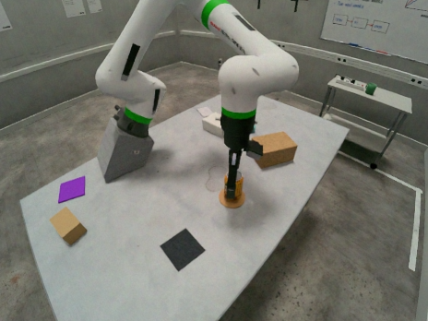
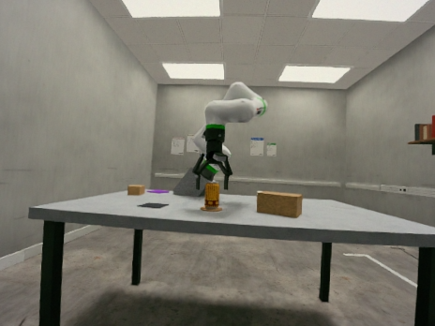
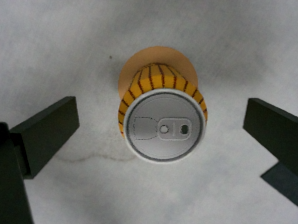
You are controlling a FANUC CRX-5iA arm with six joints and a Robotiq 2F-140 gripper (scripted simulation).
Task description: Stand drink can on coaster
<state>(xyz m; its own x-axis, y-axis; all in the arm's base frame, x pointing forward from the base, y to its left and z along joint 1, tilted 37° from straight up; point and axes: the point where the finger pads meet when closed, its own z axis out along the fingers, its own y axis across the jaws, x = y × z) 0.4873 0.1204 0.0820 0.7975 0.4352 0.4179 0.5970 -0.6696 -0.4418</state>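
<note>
The drink can is 3 cm below my hand. Round my hand: dark square coaster (4 cm ahead, 27 cm to the right, 10 cm below); cork-coloured block (4 cm behind, 32 cm to the left, 6 cm below); round cork coaster (10 cm below).
</note>
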